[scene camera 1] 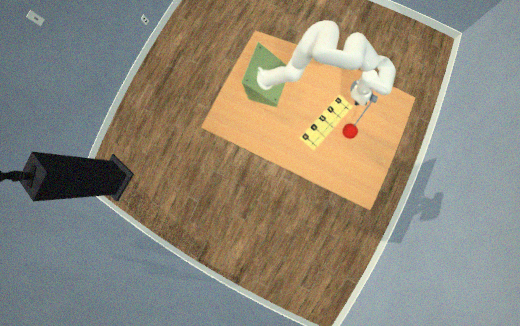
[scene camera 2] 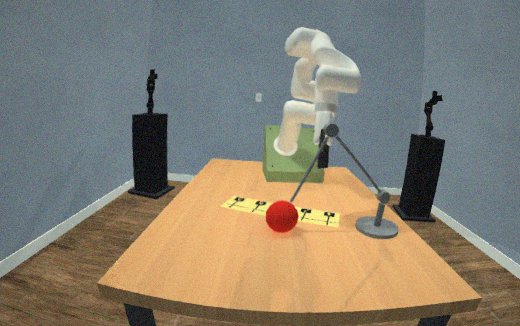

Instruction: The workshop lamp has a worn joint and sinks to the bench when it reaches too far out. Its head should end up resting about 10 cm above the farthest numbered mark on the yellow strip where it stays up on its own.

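Seen in the pictures: gripper, fingertip midpoint: [scene camera 1: 356,103] [scene camera 2: 322,167]; arm's base, origin of the base link: [scene camera 1: 265,79] [scene camera 2: 285,146].
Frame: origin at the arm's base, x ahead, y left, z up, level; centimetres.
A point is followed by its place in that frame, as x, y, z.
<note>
The lamp's red ball head [scene camera 1: 350,131] @[64.0, 4.7, -6.9] [scene camera 2: 282,216] @[69.0, 7.1, -9.4] is low over the bench, beside the yellow strip [scene camera 1: 320,134] @[49.4, -5.5, -16.4] [scene camera 2: 245,206] @[47.9, -8.7, -16.5] in scene camera 1 and overlapping it in scene camera 2. Its exact height cannot be told. The lamp's elbow joint [scene camera 1: 373,98] @[61.0, 17.5, 17.6] [scene camera 2: 331,130] @[63.0, 18.6, 15.9] is high, with one grey rod sloping to the head and another to the round grey base [scene camera 2: 376,227] @[58.0, 39.2, -15.1]. The arm mostly hides the base in scene camera 1. My gripper [scene camera 1: 357,103] @[56.6, 17.5, 3.4] [scene camera 2: 323,165] @[56.6, 17.5, 3.4] is shut and empty, pointing down behind the elbow and head rod in scene camera 2. Contact cannot be told.
The robot stands on a green block [scene camera 1: 276,96] @[10.3, -2.3, -8.9] [scene camera 2: 292,172] @[9.7, 5.5, -11.2] at the far end of the wooden table [scene camera 1: 280,145] @[31.1, -27.7, -16.5] [scene camera 2: 210,280] @[95.0, -5.3, -16.5]. Black pedestals [scene camera 1: 75,177] [scene camera 2: 150,152] with small black arms stand on the floor away from the table.
</note>
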